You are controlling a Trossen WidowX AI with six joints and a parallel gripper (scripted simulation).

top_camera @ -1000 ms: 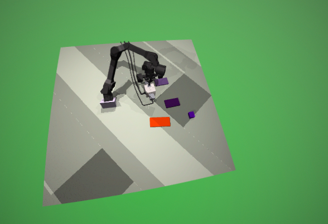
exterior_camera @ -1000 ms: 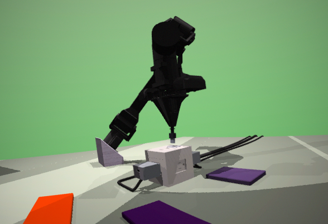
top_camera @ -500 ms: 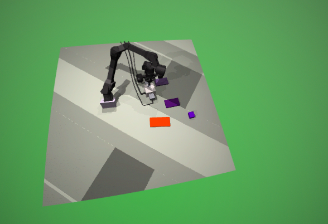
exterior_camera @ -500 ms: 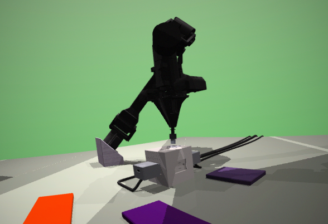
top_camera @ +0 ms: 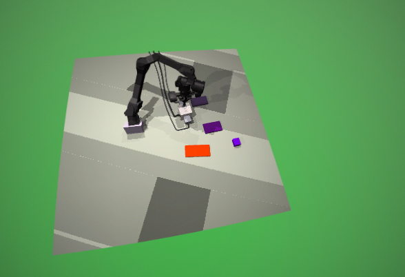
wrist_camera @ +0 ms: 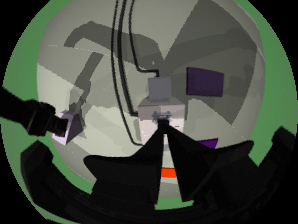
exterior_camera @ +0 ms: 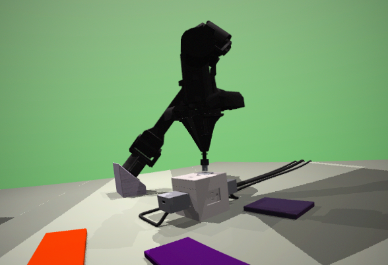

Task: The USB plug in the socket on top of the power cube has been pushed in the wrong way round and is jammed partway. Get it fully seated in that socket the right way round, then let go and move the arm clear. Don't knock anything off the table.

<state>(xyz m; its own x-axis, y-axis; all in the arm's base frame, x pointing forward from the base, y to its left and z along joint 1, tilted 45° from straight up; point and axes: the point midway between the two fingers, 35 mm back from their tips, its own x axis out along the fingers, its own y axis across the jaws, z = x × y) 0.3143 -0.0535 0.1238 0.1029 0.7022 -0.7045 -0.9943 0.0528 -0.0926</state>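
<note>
My gripper tip is 2 cm above the USB plug. Round my gripper tip: orange slab 29 cm to the right, 12 cm below, 2 cm ahead; then USB socket 5 cm below; then purple block 30 cm to the right, 27 cm ahead, 11 cm below.
</note>
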